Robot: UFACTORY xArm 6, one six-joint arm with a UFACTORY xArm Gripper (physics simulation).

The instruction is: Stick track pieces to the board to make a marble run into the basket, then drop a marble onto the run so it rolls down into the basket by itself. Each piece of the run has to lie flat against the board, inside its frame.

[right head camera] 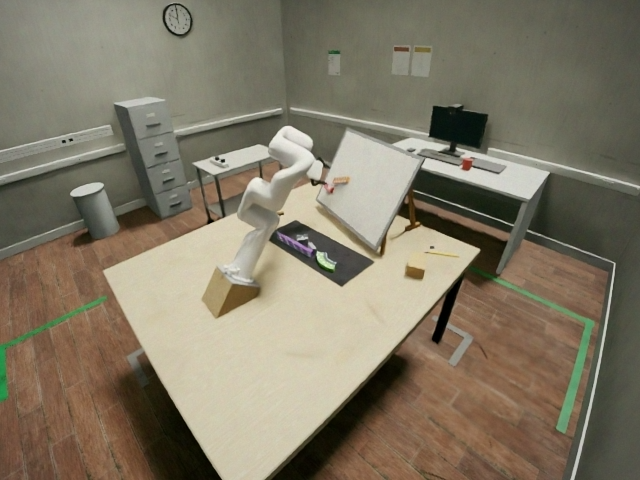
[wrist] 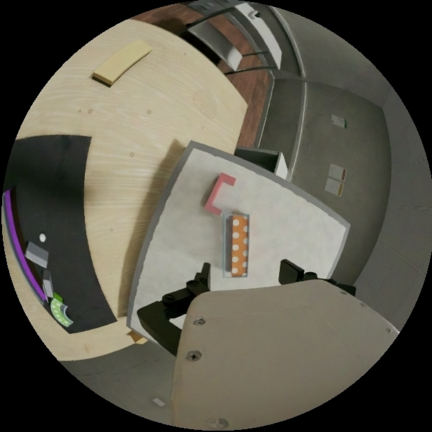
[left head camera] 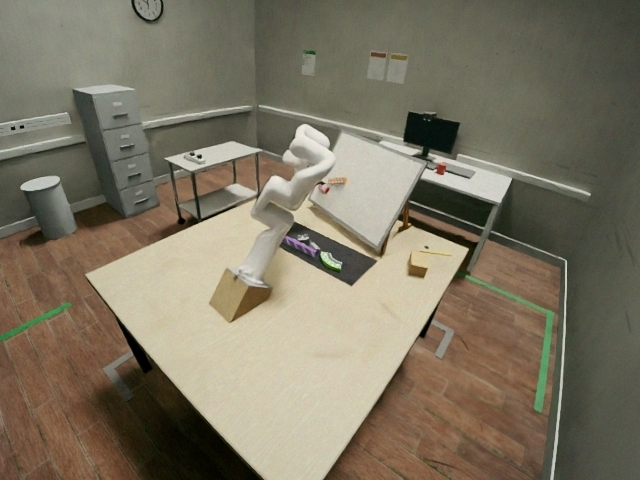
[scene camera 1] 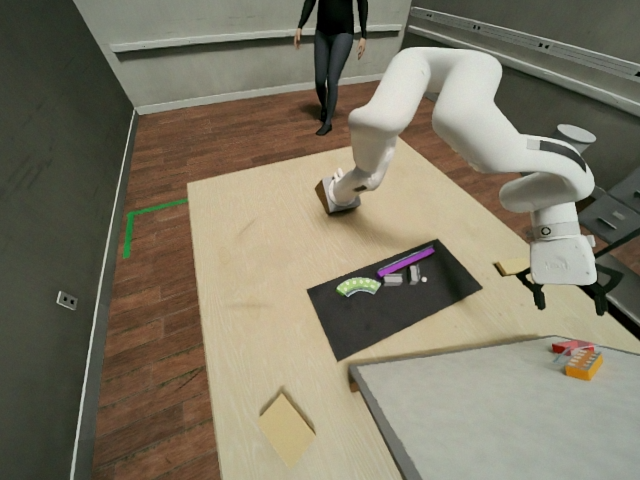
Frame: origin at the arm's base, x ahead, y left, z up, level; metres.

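Where they show: gripper, fingertip midpoint: (right head camera: 327, 175) (scene camera 1: 569, 311); arm's base, origin of the base link: (right head camera: 238, 275) (left head camera: 250, 277) (scene camera 1: 342, 191).
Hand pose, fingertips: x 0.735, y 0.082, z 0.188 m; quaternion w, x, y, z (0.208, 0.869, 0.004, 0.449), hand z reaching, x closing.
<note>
Things, the pixels of their top centre, and the offset from my fingertips. "spot": a spot on its surface instead. Level surfaces: height alone.
- white board, surface spot: (scene camera 1: 496, 413) spot: dz +0.008, dx +0.019, dy -0.305 m
- red basket, surface spot: (scene camera 1: 563, 347) (right head camera: 331, 188) (left head camera: 327, 188) spot: dz -0.107, dx +0.071, dy +0.021 m
- orange dotted track piece, surface spot: (scene camera 1: 584, 364) (right head camera: 344, 178) (left head camera: 341, 178) spot: dz -0.024, dx +0.080, dy -0.059 m
- purple straight piece, surface spot: (scene camera 1: 405, 261) (right head camera: 294, 242) spot: dz -0.242, dx -0.349, dy -0.051 m
- green curved piece, surface spot: (scene camera 1: 358, 285) (right head camera: 324, 260) (left head camera: 330, 259) spot: dz -0.252, dx -0.361, dy -0.256 m
- white marble, middle of its top: (scene camera 1: 424, 278) dz -0.257, dx -0.265, dy -0.029 m
- dark mat, its level: dz -0.274 m
- pencil, middle of its top: (right head camera: 441, 253) (left head camera: 436, 252) dz -0.270, dx +0.057, dy -0.689 m
The white board (left head camera: 369, 191) (right head camera: 369, 188) (scene camera 1: 496, 413) (wrist: 175, 225) leans on an easel. A red basket (left head camera: 323, 188) (right head camera: 329, 189) (scene camera 1: 563, 347) (wrist: 216, 194) is on it near one edge. An orange dotted track piece (left head camera: 337, 180) (right head camera: 341, 180) (scene camera 1: 584, 364) (wrist: 240, 245) is on the board beside the basket. A purple straight piece (left head camera: 301, 245) (right head camera: 295, 243) (scene camera 1: 405, 261) (wrist: 22, 250), a green curved piece (left head camera: 330, 261) (right head camera: 325, 261) (scene camera 1: 358, 285) (wrist: 61, 312) and a white marble (scene camera 1: 423, 279) (wrist: 42, 237) lie on the dark mat. My gripper (scene camera 1: 569, 304) (wrist: 246, 273) is open and empty, off the board.
Two small grey pieces (scene camera 1: 392, 279) (scene camera 1: 414, 274) lie on the dark mat (scene camera 1: 372, 320) (wrist: 60, 170). A wooden block (left head camera: 417, 264) (right head camera: 415, 266) (scene camera 1: 286, 429) and a pencil (left head camera: 435, 253) (right head camera: 442, 253) are on the table right of the board. Another wooden block (scene camera 1: 512, 266) (wrist: 122, 62) lies near the table edge.
</note>
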